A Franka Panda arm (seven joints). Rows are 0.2 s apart.
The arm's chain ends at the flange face. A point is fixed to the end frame.
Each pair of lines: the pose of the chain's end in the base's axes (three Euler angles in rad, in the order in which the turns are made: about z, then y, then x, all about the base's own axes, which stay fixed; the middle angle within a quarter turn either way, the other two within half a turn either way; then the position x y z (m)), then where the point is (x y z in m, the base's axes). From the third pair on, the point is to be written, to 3 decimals.
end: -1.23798 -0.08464 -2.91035 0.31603 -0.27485 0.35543
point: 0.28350 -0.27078 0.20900
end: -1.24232 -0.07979 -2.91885 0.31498 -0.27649 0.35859
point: 0.28328 -0.27371 0.21195
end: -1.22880 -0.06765 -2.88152 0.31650 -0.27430 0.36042
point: 0.286 -0.266 0.214
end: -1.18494 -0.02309 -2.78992 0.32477 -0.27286 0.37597
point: 0.300 -0.250 0.230
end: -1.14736 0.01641 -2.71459 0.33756 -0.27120 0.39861
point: 0.317 -0.236 0.254
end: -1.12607 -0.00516 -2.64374 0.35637 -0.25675 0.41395
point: 0.332 -0.211 0.273
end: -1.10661 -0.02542 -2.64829 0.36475 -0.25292 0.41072
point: 0.337 -0.208 0.270
